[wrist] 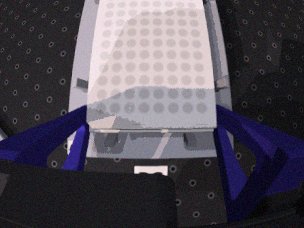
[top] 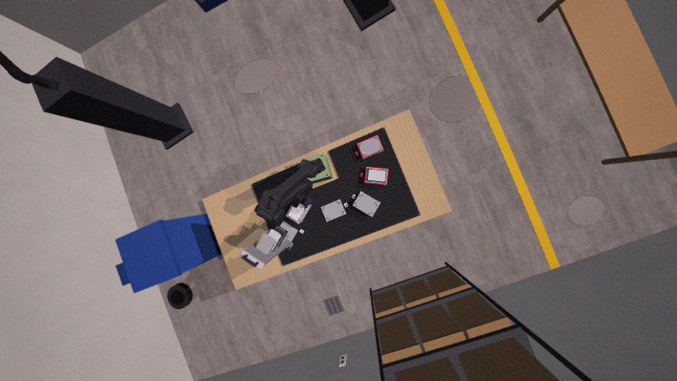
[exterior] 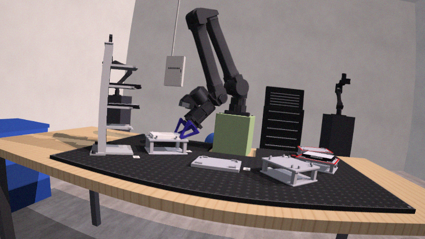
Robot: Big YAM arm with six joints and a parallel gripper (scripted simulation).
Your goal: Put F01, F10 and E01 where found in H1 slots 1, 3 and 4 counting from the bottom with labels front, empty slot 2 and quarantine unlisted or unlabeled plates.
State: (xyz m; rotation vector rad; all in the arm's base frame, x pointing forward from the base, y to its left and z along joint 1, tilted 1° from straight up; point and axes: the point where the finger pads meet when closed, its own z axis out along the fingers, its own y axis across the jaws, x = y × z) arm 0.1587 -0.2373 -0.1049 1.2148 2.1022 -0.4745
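The white well plate is 30 mm ahead of my hand and 50 mm to the right of it. Round my hand: RG label (20 mm behind, 40 mm to the left, 70 mm below); H1 tag (180 mm ahead, 120 mm to the right, 70 mm below); regrip nest RG (30 mm ahead, 50 mm to the right, 20 mm below).
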